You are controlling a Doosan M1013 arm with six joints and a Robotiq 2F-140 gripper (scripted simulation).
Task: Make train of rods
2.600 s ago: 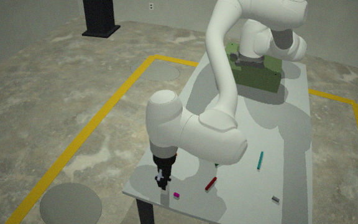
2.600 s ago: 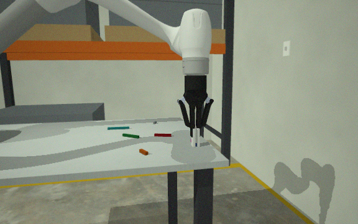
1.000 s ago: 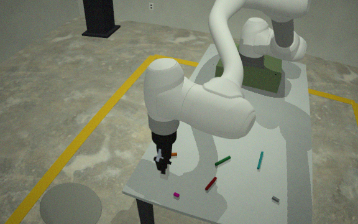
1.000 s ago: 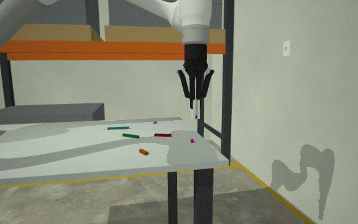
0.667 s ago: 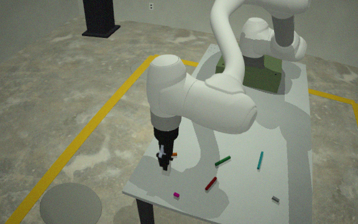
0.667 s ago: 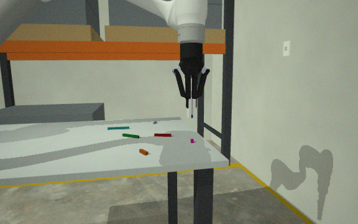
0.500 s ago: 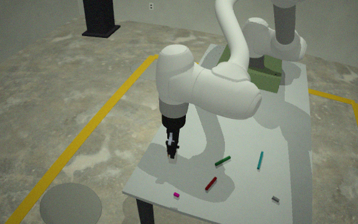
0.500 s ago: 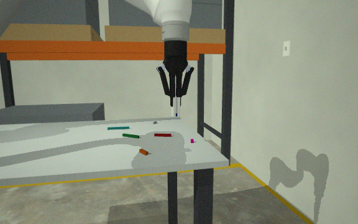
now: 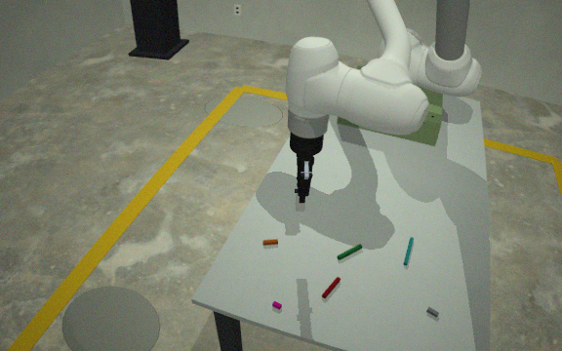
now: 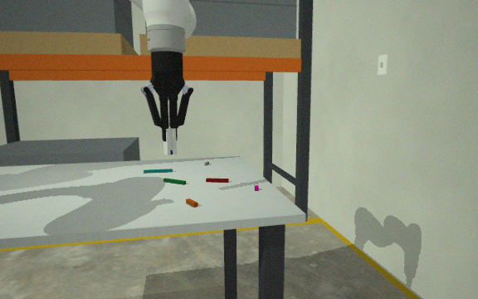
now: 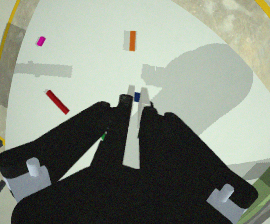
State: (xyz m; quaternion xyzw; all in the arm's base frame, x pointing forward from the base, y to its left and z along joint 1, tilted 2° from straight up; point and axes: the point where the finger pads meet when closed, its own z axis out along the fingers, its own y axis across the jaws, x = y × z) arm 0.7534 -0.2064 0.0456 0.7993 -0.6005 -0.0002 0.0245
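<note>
Right now the magenta rod is 230 mm ahead of my hand and 140 mm below it. Round my hand: orange rod 40 mm ahead, 70 mm to the right, 140 mm below; green rod 20 mm ahead, 150 mm to the left, 140 mm below; blue rod 30 mm below.
</note>
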